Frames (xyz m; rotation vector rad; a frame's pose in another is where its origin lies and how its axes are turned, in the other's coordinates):
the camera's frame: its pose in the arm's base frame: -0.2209 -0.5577 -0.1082 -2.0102 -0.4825 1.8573
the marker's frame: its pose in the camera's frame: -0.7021 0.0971 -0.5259 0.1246 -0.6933 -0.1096
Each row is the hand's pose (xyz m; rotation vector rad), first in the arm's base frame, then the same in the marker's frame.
Working: the arm's base frame: its pose in the marker's frame: 0.9709 -0.5280 -0.2831 1.1905 0.6164 -2.4125

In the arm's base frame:
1: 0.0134 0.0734 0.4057 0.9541 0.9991 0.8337
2: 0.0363 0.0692 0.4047 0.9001 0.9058 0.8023
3: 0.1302 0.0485 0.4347 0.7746 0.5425 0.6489
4: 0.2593 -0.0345 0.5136 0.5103 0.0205 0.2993
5: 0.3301 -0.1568 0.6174 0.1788 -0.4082 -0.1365
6: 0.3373 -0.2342 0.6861 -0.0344 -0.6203 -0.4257
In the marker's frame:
1: 0.7396 -0.8088 -0.0886 2.3820 -0.8170 -1.2123
2: 0.7251 -0.8079 -0.1068 2.3047 -0.7517 -1.3282
3: 0.6417 -0.8199 -0.1621 1.9806 -0.5879 -1.7627
4: 0.4750 -0.8113 -0.2057 1.3809 -0.1862 -2.3597
5: 0.3053 -0.7752 -0.1801 0.6974 0.3701 -2.7636
6: 0.2174 -0.7487 -0.1318 0.2560 0.7483 -2.8923

